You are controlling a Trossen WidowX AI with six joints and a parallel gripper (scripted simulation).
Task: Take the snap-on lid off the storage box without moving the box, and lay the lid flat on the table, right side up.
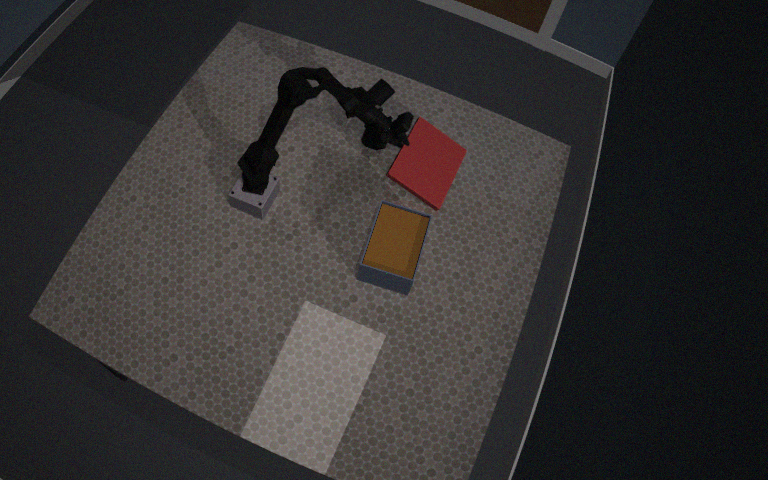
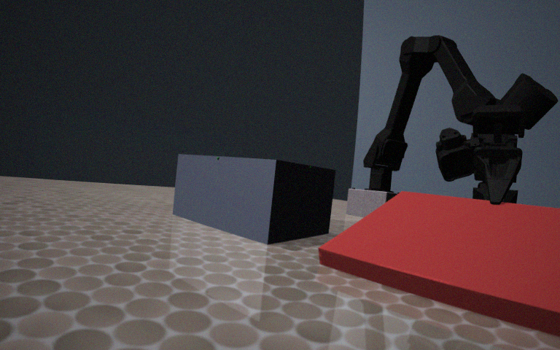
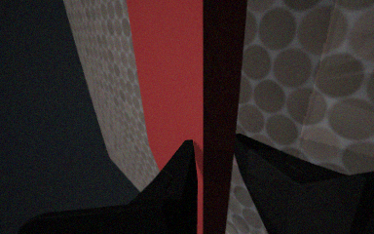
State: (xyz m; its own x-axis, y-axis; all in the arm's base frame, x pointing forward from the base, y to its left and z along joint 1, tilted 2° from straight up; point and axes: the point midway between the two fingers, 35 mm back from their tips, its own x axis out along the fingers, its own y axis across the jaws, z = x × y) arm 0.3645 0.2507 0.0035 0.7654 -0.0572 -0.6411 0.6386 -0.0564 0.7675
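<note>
Right now the flat red lid is 80 mm ahead of my gripper tip, 20 mm to the right of it and 20 mm below it. Round my gripper tip: blue-grey storage box (330 mm to the right, 30 mm ahead, 20 mm below).
</note>
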